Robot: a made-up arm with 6 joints. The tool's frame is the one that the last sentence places. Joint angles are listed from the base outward.
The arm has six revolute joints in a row. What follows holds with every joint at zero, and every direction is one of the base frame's.
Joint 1 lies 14.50 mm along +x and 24.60 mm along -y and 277.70 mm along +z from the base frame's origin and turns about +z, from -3.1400 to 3.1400 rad.
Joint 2 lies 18.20 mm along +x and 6.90 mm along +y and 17.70 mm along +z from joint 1 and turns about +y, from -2.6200 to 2.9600 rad.
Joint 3 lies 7.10 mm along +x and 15.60 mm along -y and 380.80 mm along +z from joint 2 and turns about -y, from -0.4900 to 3.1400 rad.
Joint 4 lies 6.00 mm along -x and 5.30 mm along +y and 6.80 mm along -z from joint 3 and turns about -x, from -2.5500 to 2.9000 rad.
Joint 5 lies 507.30 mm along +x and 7.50 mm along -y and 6.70 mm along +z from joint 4 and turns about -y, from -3.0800 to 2.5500 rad.
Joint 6 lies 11.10 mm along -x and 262.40 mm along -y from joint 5 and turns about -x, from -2.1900 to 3.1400 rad.
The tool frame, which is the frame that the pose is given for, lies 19.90 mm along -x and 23.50 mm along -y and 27.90 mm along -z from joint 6; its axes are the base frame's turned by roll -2.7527, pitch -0.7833 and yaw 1.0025 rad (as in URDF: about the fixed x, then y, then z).
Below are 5 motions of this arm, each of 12 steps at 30 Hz.
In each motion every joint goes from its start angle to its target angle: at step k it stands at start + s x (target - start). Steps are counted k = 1, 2, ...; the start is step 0. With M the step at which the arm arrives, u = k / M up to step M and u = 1 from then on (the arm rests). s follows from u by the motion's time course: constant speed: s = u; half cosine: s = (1 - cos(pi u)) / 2; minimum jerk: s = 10 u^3 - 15 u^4 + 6 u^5.
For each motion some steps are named. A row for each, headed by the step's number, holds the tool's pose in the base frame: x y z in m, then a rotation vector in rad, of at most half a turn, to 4 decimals.
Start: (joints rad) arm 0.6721 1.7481 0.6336 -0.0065 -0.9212 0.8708
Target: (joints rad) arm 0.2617 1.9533 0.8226 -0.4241 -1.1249 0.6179
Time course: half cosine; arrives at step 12
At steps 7, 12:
7: 0.6264 -0.0906 -0.2853 -0.9155 -0.6894 1.8137
12: 0.5531 -0.1849 -0.3318 -0.8672 -0.4264 1.5358

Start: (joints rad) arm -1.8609 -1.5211 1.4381 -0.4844 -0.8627 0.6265
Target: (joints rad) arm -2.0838 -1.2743 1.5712 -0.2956 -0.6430 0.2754
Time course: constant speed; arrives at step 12
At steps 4, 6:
4: 0.0271 0.8189 0.5658 1.1892 0.3186 0.0854
6: 0.0543 0.8120 0.5823 1.1874 0.3263 0.1005

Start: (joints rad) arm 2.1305 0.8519 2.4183 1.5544 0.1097 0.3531
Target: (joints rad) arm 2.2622 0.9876 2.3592 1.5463 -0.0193 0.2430
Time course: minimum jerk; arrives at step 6
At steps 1, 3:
1: 0.0225 0.0059 1.0151 0.7933 1.8535 2.2631
3: -0.0137 0.0554 1.0191 0.6866 2.0545 2.1956

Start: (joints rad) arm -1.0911 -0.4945 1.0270 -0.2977 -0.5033 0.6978
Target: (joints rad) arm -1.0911 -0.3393 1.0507 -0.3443 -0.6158 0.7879
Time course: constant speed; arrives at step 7
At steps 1, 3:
1: -0.2679 -0.1325 1.1026 2.1815 0.5071 0.8500
3: -0.2514 -0.1635 1.1056 2.2503 0.5088 0.8126

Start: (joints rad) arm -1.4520 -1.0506 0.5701 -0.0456 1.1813 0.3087
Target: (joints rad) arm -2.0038 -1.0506 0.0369 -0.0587 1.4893 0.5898
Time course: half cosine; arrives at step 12
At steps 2, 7, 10, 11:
2: -0.3091 0.2159 0.9992 0.3869 0.4823 0.6051
7: -0.2561 0.1593 0.9650 0.5241 0.2083 0.3068
10: -0.2511 0.1339 0.9281 0.5686 0.0501 0.1350
11: -0.2515 0.1306 0.9209 0.5739 0.0235 0.1061

